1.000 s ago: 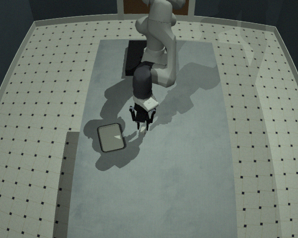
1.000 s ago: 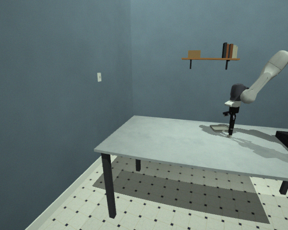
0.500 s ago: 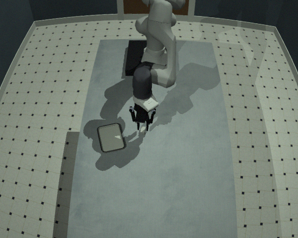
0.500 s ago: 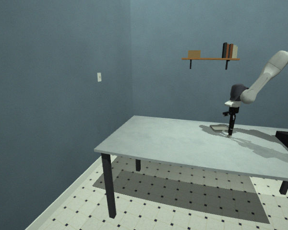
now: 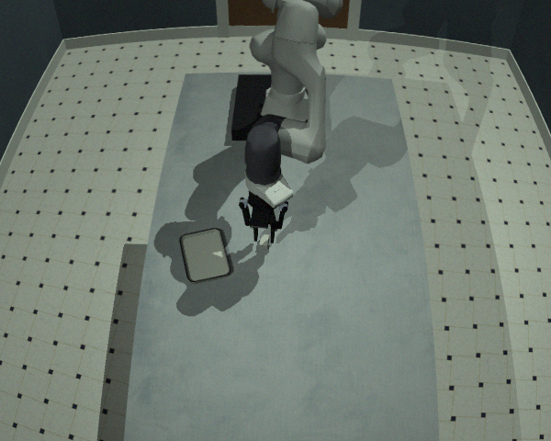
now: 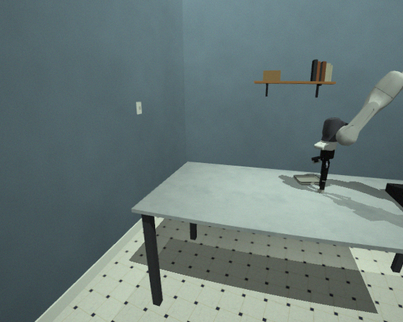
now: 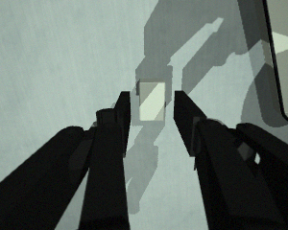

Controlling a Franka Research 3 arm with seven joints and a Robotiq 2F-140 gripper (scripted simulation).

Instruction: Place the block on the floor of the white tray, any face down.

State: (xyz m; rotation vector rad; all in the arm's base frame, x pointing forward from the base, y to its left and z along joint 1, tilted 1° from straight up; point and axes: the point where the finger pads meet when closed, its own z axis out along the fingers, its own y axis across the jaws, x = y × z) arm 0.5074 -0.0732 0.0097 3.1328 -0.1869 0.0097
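The block is 50 mm below my hand. The rest, counted from my hand: white tray: 50 mm ahead, 180 mm to the right, 50 mm below.
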